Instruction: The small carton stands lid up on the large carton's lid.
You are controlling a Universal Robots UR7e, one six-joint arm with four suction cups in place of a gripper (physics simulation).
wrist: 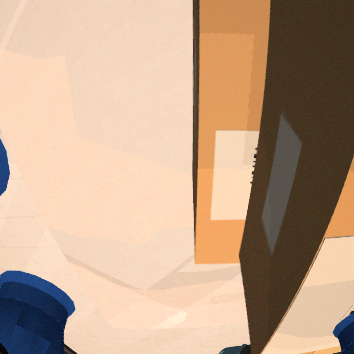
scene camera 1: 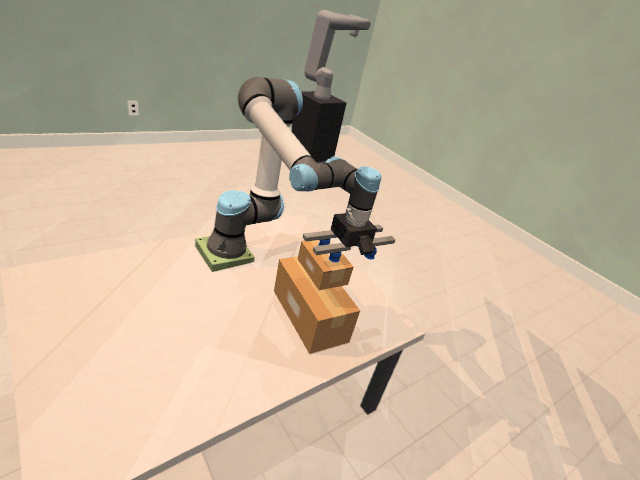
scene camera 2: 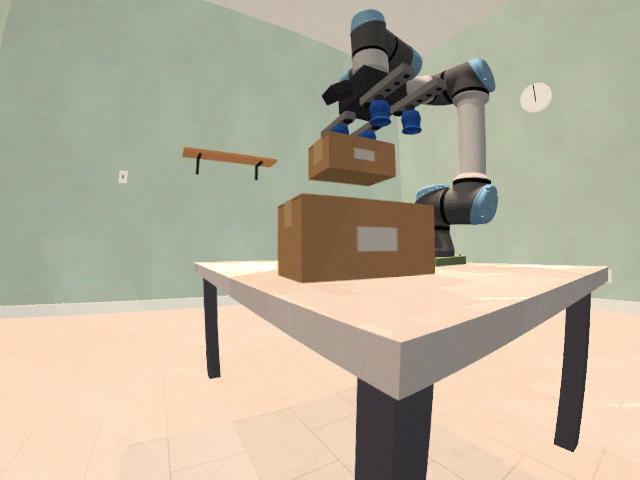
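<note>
The small carton is brown, level and lid up, with tape along its lid. My gripper has its blue suction cups pointing down. Two cups sit on the small carton's lid, and the other cups hang free beside it. The large carton stands lid up on the table. In the scene camera 2 view, a gap shows between the small carton's bottom and the large carton's lid. In the wrist view, the small carton's dark side hides part of the large carton's lid.
The table carries the large carton near one edge. The arm's green base plate is beside it. A black pedestal with a grey arm stands behind. A wooden shelf is on the wall.
</note>
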